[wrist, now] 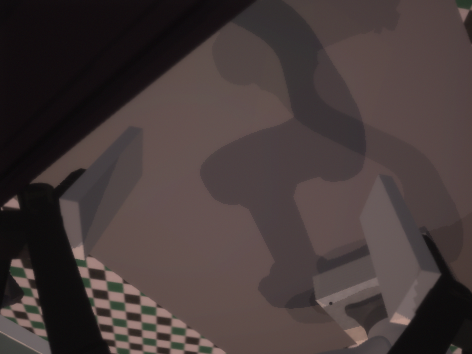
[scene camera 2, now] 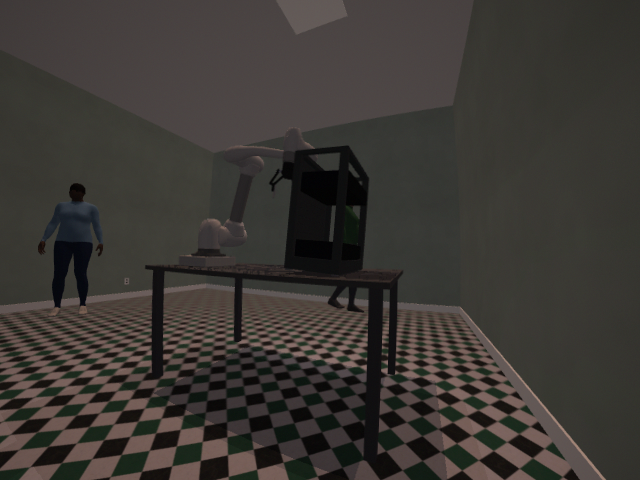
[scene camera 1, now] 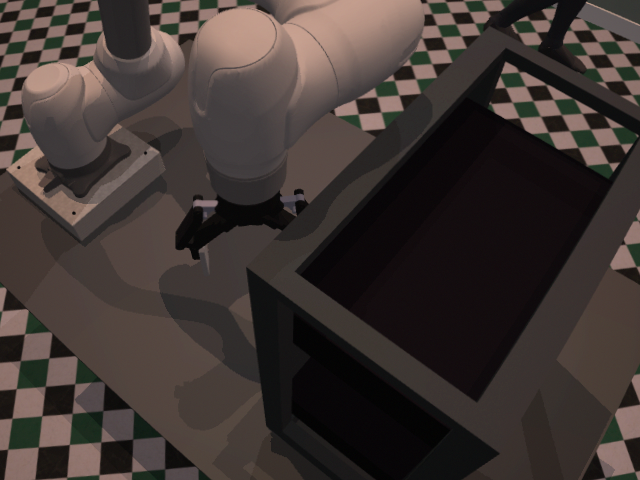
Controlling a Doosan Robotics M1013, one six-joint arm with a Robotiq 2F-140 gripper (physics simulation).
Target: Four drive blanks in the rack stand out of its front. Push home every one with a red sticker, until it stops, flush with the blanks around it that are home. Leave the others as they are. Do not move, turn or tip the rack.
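You can picture my gripper [scene camera 1: 252, 263] in the scene camera, and the wrist view has my gripper [wrist: 255, 174] too. Then there's a dark rack [scene camera 1: 410, 313]. That same dark rack [wrist: 72, 72] appears in the wrist view, and I can see the rack [scene camera 2: 314, 191] from the other scene camera as well.
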